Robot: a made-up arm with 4 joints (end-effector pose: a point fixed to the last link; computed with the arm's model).
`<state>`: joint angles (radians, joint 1 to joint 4).
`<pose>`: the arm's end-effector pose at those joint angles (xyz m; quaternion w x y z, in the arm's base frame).
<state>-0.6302 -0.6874 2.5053 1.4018</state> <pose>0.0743 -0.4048 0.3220 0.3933 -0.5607 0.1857 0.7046</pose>
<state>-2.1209 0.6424 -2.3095 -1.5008</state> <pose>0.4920 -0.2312 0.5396 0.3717 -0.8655 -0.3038 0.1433</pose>
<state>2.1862 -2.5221 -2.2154 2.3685</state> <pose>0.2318 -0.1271 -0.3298 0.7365 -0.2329 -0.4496 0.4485</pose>
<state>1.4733 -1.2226 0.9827 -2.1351</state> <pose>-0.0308 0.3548 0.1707 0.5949 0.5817 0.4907 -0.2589</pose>
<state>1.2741 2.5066 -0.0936 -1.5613</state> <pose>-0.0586 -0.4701 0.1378 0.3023 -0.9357 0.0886 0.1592</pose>
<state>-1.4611 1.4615 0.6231 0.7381</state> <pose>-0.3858 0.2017 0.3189 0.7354 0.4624 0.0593 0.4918</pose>
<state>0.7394 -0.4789 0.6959 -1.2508</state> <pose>-0.2687 0.2441 -0.2744 0.8631 0.0067 0.3092 -0.3992</pose>
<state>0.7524 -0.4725 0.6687 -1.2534</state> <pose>-0.2627 0.2485 -0.2761 0.8707 0.0148 0.3021 -0.3879</pose>
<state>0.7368 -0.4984 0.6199 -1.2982</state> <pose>-0.2692 0.2760 -0.2501 0.8660 0.0445 0.3280 -0.3749</pose>
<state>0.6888 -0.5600 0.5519 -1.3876</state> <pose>-0.2848 0.3220 -0.1887 0.8430 0.0961 0.3873 -0.3606</pose>
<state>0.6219 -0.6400 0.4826 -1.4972</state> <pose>-0.2955 0.3658 -0.1041 0.8030 0.1554 0.4587 -0.3473</pose>
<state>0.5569 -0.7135 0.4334 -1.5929</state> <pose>-0.2944 0.3928 -0.0251 0.7579 0.2041 0.5184 -0.3395</pose>
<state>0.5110 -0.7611 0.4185 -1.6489</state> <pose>-0.2880 0.4037 0.0229 0.7236 0.2295 0.5543 -0.3414</pose>
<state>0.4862 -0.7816 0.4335 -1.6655</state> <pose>-0.2840 0.4059 0.0386 0.7049 0.2329 0.5702 -0.3517</pose>
